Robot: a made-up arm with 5 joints. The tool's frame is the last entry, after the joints. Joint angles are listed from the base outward. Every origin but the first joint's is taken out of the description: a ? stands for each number. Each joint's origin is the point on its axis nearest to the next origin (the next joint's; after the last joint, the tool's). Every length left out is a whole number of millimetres.
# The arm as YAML. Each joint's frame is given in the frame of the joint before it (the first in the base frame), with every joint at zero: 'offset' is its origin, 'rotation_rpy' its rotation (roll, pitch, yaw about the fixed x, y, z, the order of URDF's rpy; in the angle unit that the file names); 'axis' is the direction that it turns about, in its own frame. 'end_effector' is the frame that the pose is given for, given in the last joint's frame.
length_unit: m
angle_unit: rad
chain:
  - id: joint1
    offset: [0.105, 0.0, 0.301]
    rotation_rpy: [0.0, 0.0, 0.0]
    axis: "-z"
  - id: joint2
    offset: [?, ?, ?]
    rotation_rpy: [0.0, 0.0, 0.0]
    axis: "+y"
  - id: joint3
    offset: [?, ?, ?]
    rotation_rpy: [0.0, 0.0, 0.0]
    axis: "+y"
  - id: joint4
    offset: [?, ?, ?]
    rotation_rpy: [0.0, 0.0, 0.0]
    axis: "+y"
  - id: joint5
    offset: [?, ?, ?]
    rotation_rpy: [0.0, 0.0, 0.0]
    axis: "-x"
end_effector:
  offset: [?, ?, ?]
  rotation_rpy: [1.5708, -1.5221, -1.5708]
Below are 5 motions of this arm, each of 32 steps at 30 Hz.
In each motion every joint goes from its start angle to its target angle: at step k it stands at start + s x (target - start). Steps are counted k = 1, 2, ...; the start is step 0. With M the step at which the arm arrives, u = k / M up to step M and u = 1 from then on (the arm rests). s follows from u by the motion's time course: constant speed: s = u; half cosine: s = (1 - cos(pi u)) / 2; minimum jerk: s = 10 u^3 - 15 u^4 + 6 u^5.
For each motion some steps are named. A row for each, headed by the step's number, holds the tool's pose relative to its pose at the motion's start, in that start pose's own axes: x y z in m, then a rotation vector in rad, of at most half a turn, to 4 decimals.
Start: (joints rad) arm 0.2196 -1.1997 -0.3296 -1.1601 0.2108
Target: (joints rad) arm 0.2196 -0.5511 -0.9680 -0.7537 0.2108
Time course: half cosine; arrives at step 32
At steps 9, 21, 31, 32:
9: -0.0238 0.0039 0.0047 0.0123 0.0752 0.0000
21: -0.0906 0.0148 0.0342 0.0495 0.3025 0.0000
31: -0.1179 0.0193 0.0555 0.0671 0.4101 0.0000
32: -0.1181 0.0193 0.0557 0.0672 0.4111 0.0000

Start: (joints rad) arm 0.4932 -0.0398 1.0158 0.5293 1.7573
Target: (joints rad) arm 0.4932 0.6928 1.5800 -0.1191 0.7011
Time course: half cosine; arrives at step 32
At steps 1, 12, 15, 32:
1: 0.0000 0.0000 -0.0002 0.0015 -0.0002 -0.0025
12: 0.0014 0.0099 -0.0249 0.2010 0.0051 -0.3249
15: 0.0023 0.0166 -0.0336 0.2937 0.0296 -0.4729
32: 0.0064 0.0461 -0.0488 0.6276 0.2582 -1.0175

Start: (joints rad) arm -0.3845 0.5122 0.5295 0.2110 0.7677
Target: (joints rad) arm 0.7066 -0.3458 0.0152 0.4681 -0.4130
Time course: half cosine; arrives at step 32
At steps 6, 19, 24, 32:
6: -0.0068 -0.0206 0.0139 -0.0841 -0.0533 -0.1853
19: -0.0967 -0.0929 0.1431 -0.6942 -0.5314 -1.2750
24: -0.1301 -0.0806 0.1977 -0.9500 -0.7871 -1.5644
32: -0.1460 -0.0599 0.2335 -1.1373 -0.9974 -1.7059

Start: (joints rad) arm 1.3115 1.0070 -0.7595 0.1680 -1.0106
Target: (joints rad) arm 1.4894 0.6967 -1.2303 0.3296 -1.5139
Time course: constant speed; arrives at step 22
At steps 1, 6, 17, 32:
1: 0.0055 0.0043 0.0023 0.0211 -0.0200 -0.0260
6: 0.0327 0.0252 0.0167 0.1331 -0.1140 -0.1527
17: 0.0863 0.0651 0.0647 0.4144 -0.2808 -0.4051
32: 0.1062 0.0800 0.0929 0.5571 -0.3362 -0.5047

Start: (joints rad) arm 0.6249 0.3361 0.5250 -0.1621 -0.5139
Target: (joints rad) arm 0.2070 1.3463 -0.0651 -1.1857 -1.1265
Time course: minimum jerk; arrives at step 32
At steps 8, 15, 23, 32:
8: -0.0045 0.0097 -0.0165 0.0631 -0.0327 -0.0366
15: -0.0351 0.0383 -0.0638 0.2907 -0.1033 -0.1691
23: -0.0998 0.0590 -0.1010 0.6037 -0.1065 -0.3562
32: -0.1252 0.0603 -0.1068 0.7113 -0.0857 -0.4223

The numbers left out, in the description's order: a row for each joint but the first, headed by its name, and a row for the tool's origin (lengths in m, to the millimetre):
joint2: 0.033 -0.001 0.0
joint3: 0.04 0.0 0.161
joint4: 0.086 0.0 0.003
joint5: 0.064 0.0 0.0
tool: 0.0 0.0 0.0

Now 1 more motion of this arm.
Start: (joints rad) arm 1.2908 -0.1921 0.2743 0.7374 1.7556
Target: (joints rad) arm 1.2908 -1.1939 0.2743 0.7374 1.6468
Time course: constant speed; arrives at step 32
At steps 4, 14, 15, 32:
4: 0.0000 0.0001 0.0225 -0.1242 0.0161 -0.0136
14: 0.0017 0.0124 0.0771 -0.4356 0.0491 -0.0468
15: 0.0020 0.0146 0.0823 -0.4668 0.0518 -0.0501
32: 0.0100 0.0733 0.1559 -0.9989 0.0818 -0.0995

